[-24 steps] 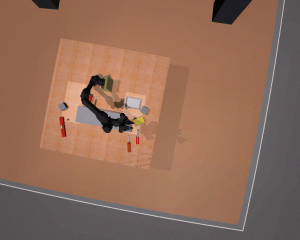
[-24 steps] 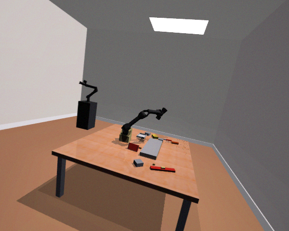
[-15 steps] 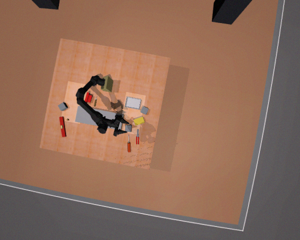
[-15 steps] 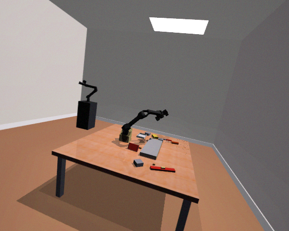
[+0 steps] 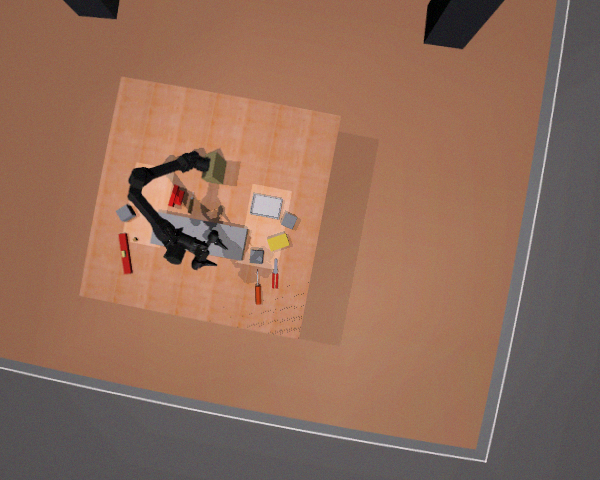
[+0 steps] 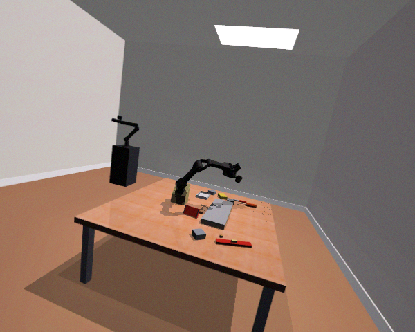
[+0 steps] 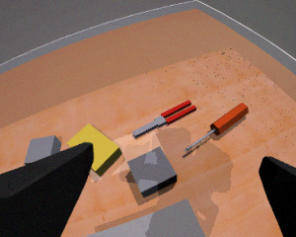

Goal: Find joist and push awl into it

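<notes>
Right now my gripper tip is 36 cm to the left of the red stud finder, 29 cm past it and 25 cm above it. From my gripper tip the other things lie so: white tray (29 cm behind, 26 cm below, 13 cm to the left); yellow block (26 cm below, 22 cm to the left, 10 cm behind); awl (30 cm to the right, 27 cm below, 27 cm behind).
</notes>
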